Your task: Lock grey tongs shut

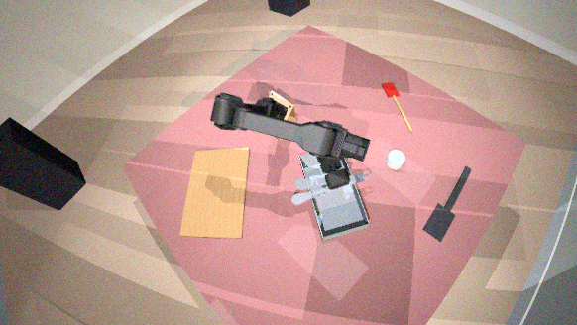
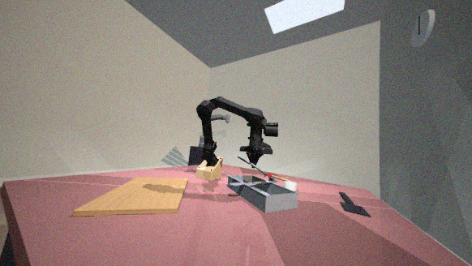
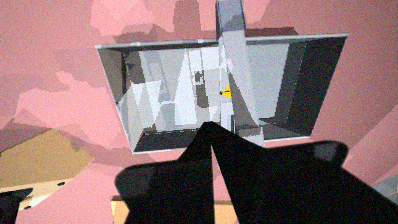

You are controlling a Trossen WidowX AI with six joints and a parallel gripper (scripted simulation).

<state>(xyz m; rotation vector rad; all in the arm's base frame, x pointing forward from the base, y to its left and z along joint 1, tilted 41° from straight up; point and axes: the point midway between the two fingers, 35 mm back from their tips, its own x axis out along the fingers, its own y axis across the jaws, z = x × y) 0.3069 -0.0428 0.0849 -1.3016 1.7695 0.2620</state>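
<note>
Now: gripper tip 3 cm short of the grey roasting tin, 2 cm to the left of it and 9 cm above it. Round my gripper tip: white cylinder 14 cm ahead, 23 cm to the left, 10 cm below; then wooden board 31 cm behind, 28 cm to the right, 11 cm below; then black spatula 39 cm ahead, 21 cm to the left, 11 cm below.
</note>
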